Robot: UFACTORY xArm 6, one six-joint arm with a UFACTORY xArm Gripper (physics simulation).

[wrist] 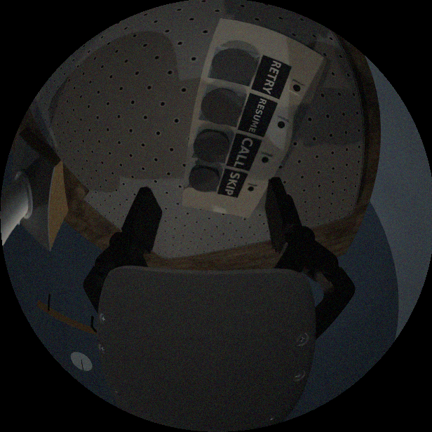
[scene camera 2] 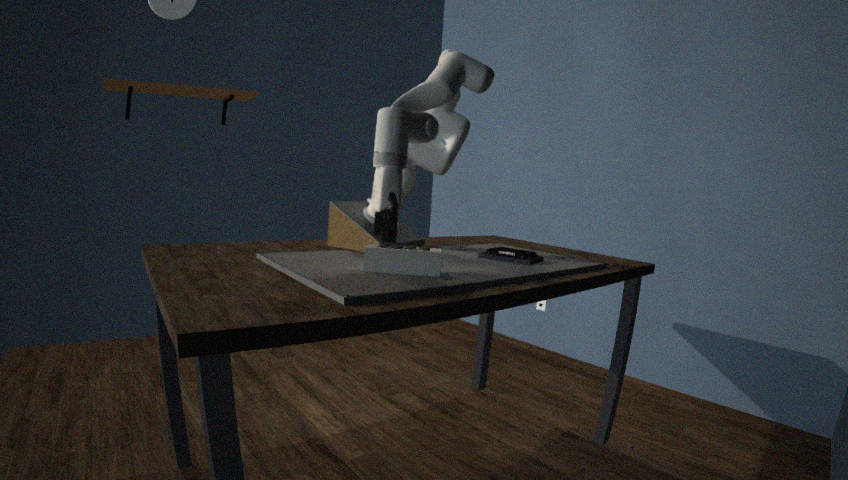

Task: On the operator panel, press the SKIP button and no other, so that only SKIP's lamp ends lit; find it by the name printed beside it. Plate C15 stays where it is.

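The operator panel is a pale box. In the wrist view its round dark buttons are SKIP, CALL, RESUME and RETRY, each beside its printed name. SKIP is nearest the gripper. The small lamps, such as SKIP's lamp, look dark. My gripper is open and empty, low over the panel, its fingers apart on either side of the SKIP end in the wrist view. Its fingertip height is hard to tell. The C15 marking cannot be read in either view.
A black object with small white lettering lies on the grey perforated board, right of the panel. The board lies on the wooden table. A wedge-shaped block stands at the arm's base.
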